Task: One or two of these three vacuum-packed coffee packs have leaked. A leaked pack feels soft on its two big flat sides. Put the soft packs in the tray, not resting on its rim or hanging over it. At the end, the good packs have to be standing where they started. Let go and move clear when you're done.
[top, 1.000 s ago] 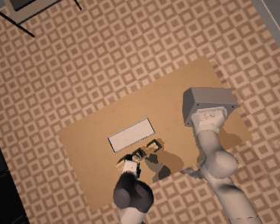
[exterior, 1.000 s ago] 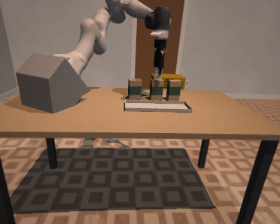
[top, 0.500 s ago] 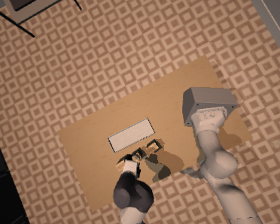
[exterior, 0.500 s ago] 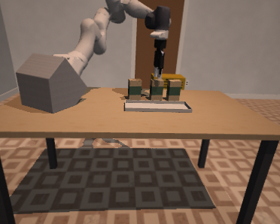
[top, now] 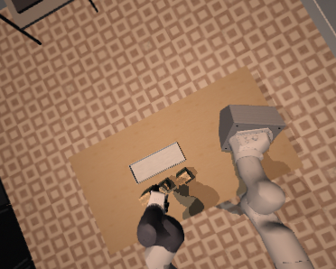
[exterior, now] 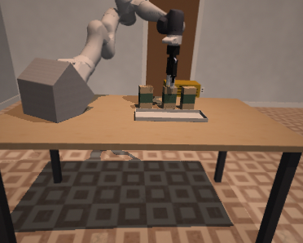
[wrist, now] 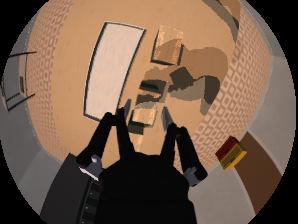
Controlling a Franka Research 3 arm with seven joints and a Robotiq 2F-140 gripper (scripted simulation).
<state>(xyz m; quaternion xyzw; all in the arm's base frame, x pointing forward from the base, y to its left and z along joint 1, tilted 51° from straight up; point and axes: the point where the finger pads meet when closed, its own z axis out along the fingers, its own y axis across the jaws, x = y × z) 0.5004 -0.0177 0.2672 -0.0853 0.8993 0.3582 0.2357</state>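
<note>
Now: the white tray 2 cm ahead of my hand, 16 cm to the right of it and 16 cm below it.
</note>
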